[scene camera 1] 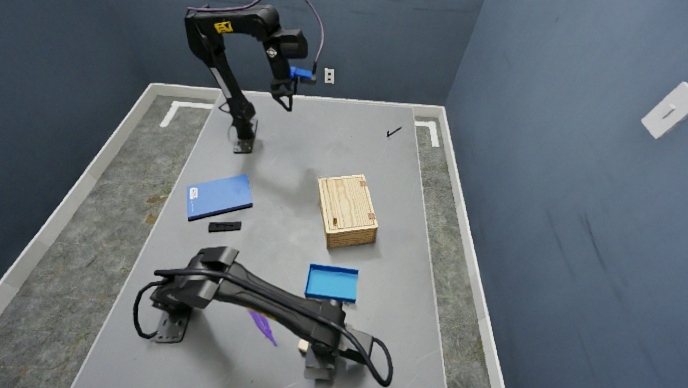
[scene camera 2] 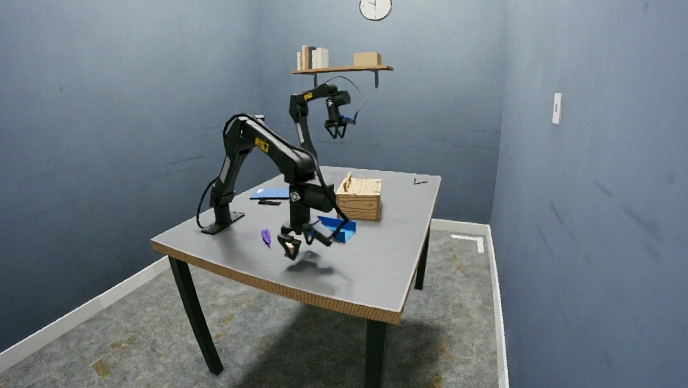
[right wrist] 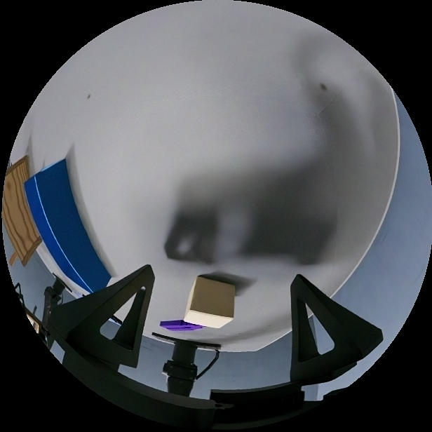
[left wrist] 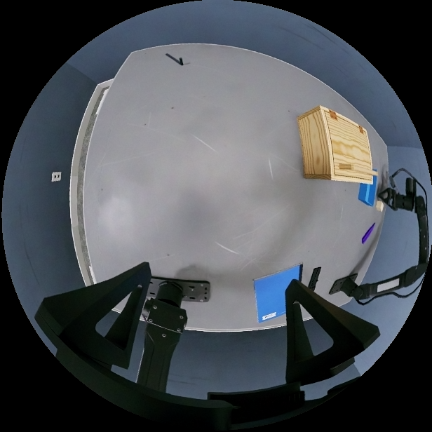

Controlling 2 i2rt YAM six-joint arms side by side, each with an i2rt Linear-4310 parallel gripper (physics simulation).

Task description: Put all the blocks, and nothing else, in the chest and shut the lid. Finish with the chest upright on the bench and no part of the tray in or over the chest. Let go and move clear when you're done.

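Frame: origin at the left arm's base, x right, y ahead, z up, level; metres.
Where they show: left gripper, fingertip midpoint: (scene camera 1: 292,103) (scene camera 2: 338,138); right gripper, fingertip midpoint: (scene camera 2: 301,252); left arm's base at its link origin: (scene camera 1: 246,135); right arm's base at its link origin: (scene camera 1: 181,303) (scene camera 2: 224,223).
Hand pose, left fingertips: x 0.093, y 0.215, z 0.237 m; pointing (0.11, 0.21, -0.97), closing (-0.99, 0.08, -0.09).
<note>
Each offset is from my left fingertips to the top centre of the thing.
The wooden chest (scene camera 1: 347,200) (scene camera 2: 359,206) (left wrist: 347,145) (right wrist: 19,215) stands upright with its lid down; its inside is hidden. The blue tray {dy +0.134, dx +0.542, dz -0.201 m} (scene camera 1: 332,284) (scene camera 2: 346,233) (left wrist: 367,194) (right wrist: 67,220) lies on the bench beside it, apart from it. A pale wooden block {dy +0.065, dx +0.704, dz -0.205 m} (scene camera 1: 303,346) (left wrist: 380,205) (right wrist: 212,300) lies on the bench, partly hidden by the right arm in scene camera 1. My right gripper (scene camera 2: 309,250) (right wrist: 223,280) is open and empty, low over the bench near the block. My left gripper (scene camera 2: 336,136) (left wrist: 221,281) is open and empty, high above the bench, far from the chest.
A purple tool-like object {dy -0.053, dx +0.651, dz -0.227 m} (scene camera 1: 263,327) (scene camera 2: 266,237) (left wrist: 368,233) (right wrist: 180,325) lies near the block. A blue book {dy -0.258, dx +0.220, dz -0.229 m} (scene camera 1: 220,196) (left wrist: 277,292) and a black bar {dy -0.215, dx +0.342, dz -0.221 m} (scene camera 1: 224,227) (left wrist: 314,278) lie between the arm bases. A thin black angled piece {dy +0.408, dx -0.128, dz -0.205 m} (scene camera 1: 394,132) (left wrist: 175,59) lies beyond the chest.
</note>
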